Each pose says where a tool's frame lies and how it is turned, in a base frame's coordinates. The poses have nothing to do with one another.
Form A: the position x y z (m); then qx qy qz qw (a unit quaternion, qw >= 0).
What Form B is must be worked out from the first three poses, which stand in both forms.
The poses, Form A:
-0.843 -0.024 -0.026 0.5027 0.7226 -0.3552 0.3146
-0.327 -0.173 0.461 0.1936 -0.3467 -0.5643 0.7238
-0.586 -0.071 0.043 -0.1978 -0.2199 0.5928 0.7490
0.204 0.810 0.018 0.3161 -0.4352 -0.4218 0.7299
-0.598 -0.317 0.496 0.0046 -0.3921 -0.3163 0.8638
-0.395 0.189 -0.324 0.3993 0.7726 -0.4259 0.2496
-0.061 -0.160 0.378 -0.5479 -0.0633 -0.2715 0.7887
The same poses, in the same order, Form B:
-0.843 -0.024 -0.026 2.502 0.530 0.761 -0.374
-0.327 -0.173 0.461 1.523 0.281 -0.502 -0.818
-0.586 -0.071 0.043 1.448 -0.299 -0.332 0.895
0.204 0.810 0.018 1.505 0.462 -0.637 -0.617
-0.598 -0.317 0.496 1.056 0.009 -0.778 -0.628
-0.395 0.189 -0.324 2.637 0.412 0.798 -0.440
-0.061 -0.160 0.378 1.324 -0.891 -0.103 -0.442

